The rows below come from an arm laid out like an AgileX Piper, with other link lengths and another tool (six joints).
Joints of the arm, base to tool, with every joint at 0 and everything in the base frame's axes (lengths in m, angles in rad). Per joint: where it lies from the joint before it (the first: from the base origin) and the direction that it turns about. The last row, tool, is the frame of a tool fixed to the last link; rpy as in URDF.
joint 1: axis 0 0 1 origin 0 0 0.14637
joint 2: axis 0 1 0 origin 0 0 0
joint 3: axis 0 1 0 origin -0.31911 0 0.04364
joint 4: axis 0.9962 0 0.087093 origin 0.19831 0 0.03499
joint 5: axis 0 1 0 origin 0 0 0
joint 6: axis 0.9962 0 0.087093 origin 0.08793 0 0.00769
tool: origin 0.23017 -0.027 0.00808 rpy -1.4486 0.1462 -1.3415
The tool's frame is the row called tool.
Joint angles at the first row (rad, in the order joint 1, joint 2, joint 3, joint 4, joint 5, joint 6):
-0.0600, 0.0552, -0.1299, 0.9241, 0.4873, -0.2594
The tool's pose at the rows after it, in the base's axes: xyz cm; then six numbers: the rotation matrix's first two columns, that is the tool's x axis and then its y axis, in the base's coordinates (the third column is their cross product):
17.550, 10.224, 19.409, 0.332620, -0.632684, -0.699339, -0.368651, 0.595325, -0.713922
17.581, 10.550, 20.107, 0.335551, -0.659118, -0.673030, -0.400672, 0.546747, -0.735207
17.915, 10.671, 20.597, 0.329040, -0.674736, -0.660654, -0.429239, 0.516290, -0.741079
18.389, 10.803, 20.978, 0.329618, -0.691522, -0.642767, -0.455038, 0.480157, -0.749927
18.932, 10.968, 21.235, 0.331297, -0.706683, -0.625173, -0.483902, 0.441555, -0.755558
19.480, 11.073, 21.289, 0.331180, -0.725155, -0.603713, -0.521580, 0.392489, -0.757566
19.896, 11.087, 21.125, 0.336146, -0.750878, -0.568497, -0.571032, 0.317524, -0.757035
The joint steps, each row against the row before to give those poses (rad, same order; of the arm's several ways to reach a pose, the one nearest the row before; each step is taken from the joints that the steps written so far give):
0.0000, 0.0506, -0.0684, -0.0511, 0.0693, -0.0255
0.0000, 0.0587, -0.0601, -0.0337, 0.0413, -0.0165
0.0000, 0.0637, -0.0447, -0.0143, 0.0203, -0.0190
0.0001, 0.0631, -0.0355, -0.0004, 0.0129, -0.0413
-0.0001, 0.0662, -0.0349, 0.0009, 0.0141, -0.0443
0.0000, 0.0735, -0.0439, -0.0170, 0.0250, -0.0352
0.0001, 0.0809, -0.0614, -0.0463, 0.0485, -0.0281

